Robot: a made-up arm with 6 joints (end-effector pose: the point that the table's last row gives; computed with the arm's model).
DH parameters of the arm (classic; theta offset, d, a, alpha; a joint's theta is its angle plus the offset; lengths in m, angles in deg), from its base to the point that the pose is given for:
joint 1: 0 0.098 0 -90
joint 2: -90 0 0.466 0
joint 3: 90 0.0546 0 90
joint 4: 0 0.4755 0 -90
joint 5: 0 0 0 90
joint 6: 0 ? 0 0
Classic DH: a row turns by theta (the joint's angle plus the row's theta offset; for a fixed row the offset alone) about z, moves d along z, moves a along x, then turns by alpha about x.
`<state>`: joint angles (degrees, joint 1 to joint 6).
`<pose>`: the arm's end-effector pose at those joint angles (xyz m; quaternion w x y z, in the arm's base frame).
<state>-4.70 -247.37 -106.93 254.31 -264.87 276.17</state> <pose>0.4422 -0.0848 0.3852 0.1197 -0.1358 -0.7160 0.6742</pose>
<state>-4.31 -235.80 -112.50 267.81 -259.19 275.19</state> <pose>0.4687 -0.0862 0.2828 0.0858 -0.0132 -0.7667 0.6361</pose>
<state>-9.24 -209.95 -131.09 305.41 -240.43 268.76</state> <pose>0.4122 -0.0888 0.0763 0.0239 0.2789 -0.8587 0.4292</pose>
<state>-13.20 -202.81 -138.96 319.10 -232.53 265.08</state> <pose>0.3601 -0.0856 0.0379 0.0016 0.3703 -0.8635 0.3424</pose>
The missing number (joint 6, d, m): 0.1073
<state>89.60 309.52 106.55 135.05 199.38 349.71</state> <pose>-0.0297 -0.0347 0.5825 0.3657 0.7959 0.4768 -0.0746</pose>
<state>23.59 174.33 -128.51 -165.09 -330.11 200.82</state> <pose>0.3665 0.2046 0.0676 0.8704 0.0763 0.1393 0.4660</pose>
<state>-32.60 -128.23 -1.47 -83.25 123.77 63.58</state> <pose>-0.6019 0.3446 -0.4479 0.6133 0.3268 -0.4220 0.5822</pose>
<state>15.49 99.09 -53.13 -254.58 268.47 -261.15</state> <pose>0.8030 0.1719 0.3324 0.0605 0.3978 -0.6683 0.6257</pose>
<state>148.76 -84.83 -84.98 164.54 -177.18 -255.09</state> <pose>0.4292 -0.3226 -0.2216 0.7113 -0.0648 -0.0096 0.6998</pose>
